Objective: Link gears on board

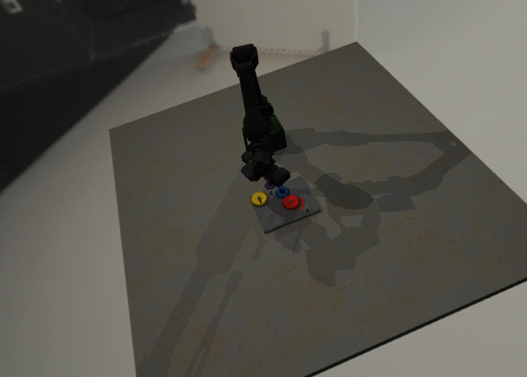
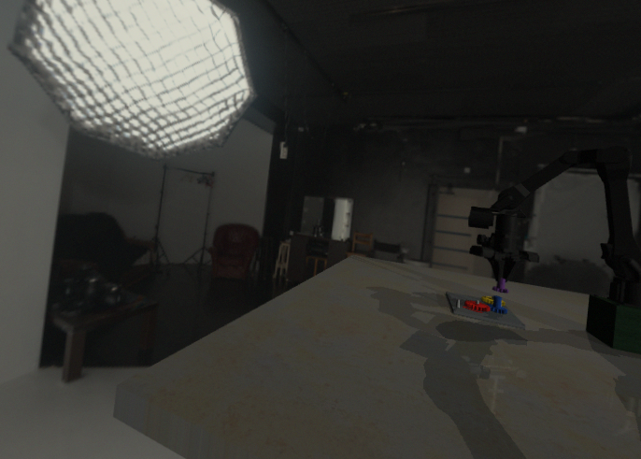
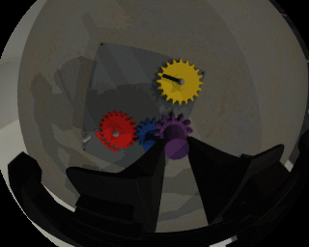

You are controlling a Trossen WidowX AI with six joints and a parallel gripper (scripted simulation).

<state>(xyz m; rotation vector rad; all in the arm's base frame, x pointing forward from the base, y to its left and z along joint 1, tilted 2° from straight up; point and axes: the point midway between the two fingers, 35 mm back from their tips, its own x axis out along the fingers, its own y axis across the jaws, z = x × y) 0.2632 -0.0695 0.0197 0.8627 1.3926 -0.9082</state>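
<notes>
The purple gear lies 1 cm below my gripper tip. The rest, counted from my gripper tip: yellow gear 5 cm to the right, 7 cm below; blue gear 1 cm ahead, 4 cm to the left, 6 cm below; red gear 7 cm ahead, 5 cm to the left, 7 cm below.
</notes>
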